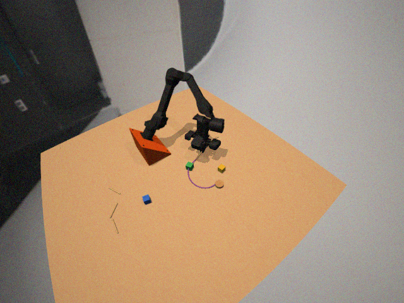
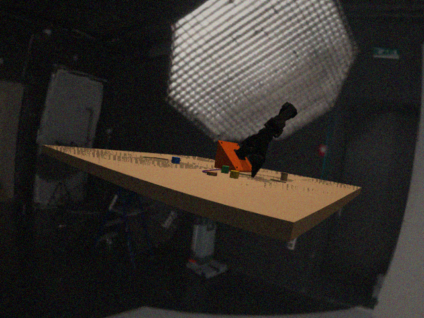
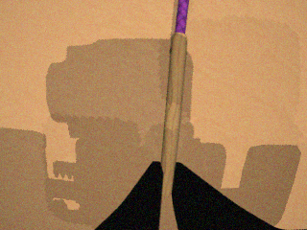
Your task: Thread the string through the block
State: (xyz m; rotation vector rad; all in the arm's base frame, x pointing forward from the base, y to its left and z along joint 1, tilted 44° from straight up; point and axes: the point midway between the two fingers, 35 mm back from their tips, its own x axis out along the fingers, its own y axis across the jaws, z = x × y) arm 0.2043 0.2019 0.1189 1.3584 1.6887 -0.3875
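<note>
Now: the thin wooden stick 20 mm ahead of my gripper tip, 40 mm to the right of it and 10 mm above it. From my gripper tip the other things lie so: yellow cube 160 mm ahead, 10 mm to the left, 10 mm above; green cube 60 mm ahead, 110 mm to the right, 10 mm above; small brown cylinder 130 mm behind, 90 mm to the left, 20 mm above.
</note>
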